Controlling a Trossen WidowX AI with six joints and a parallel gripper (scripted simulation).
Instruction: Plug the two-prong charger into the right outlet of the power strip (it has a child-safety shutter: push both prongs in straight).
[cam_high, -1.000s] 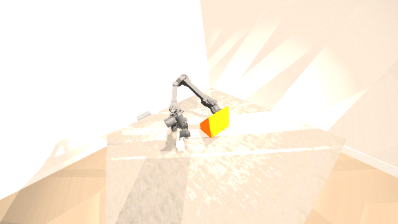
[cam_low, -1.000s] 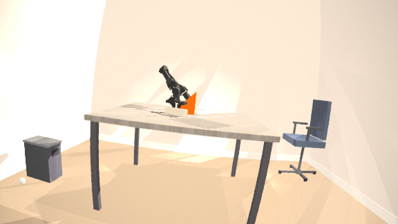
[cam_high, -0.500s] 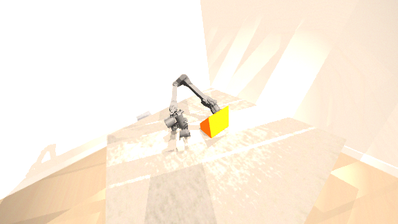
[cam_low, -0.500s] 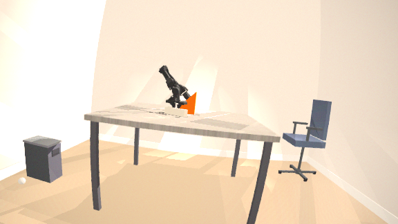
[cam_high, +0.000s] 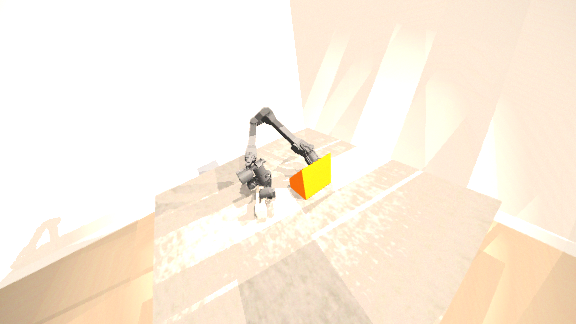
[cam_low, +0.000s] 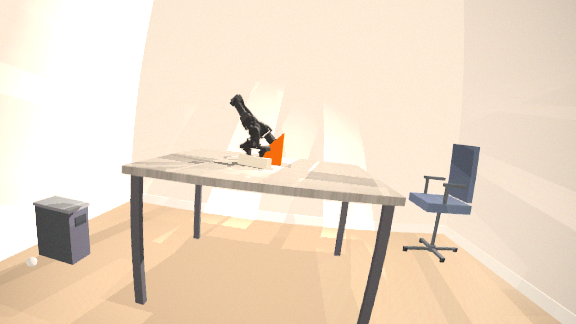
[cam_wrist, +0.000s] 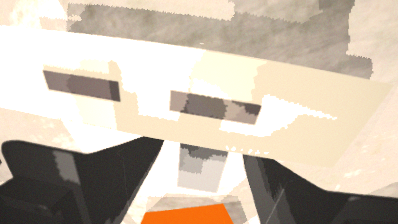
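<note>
Right now my gripper tip is 10 mm to the left of the grey charger, 10 mm below it and 10 mm short of it.
</note>
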